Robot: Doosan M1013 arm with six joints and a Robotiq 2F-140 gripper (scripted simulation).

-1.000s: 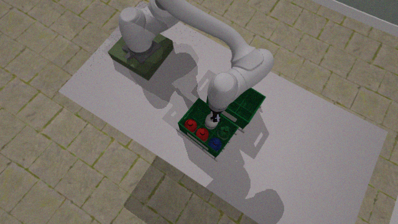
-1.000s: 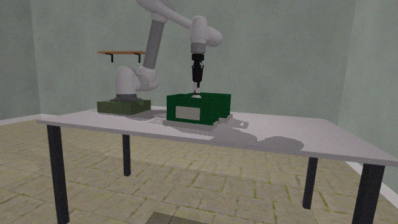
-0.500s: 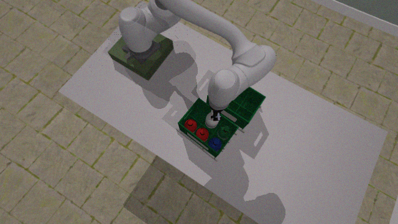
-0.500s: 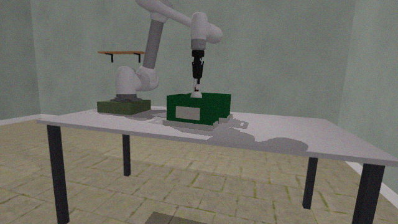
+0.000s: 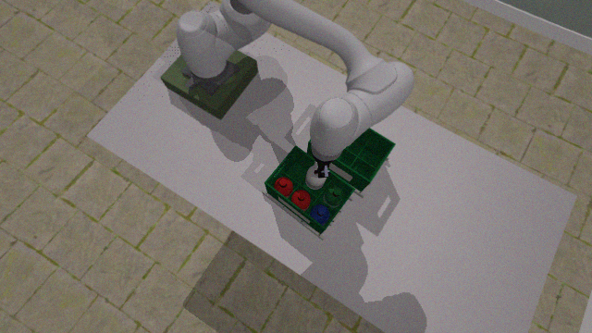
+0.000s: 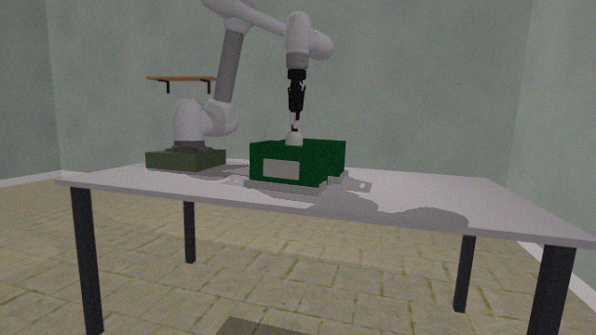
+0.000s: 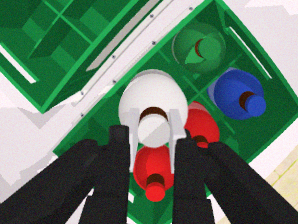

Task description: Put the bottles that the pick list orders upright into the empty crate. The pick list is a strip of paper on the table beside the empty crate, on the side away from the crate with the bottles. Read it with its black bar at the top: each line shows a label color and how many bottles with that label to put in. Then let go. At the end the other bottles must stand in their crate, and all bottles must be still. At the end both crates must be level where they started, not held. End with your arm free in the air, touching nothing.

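The white-capped bottle lies 8 cm below my hand. Round my hand: green-capped bottle (9 cm ahead, 1 cm to the left, 18 cm below); then pick list (3 cm ahead, 34 cm to the left, 27 cm below); then blue bottle (9 cm ahead, 8 cm to the right, 18 cm below).
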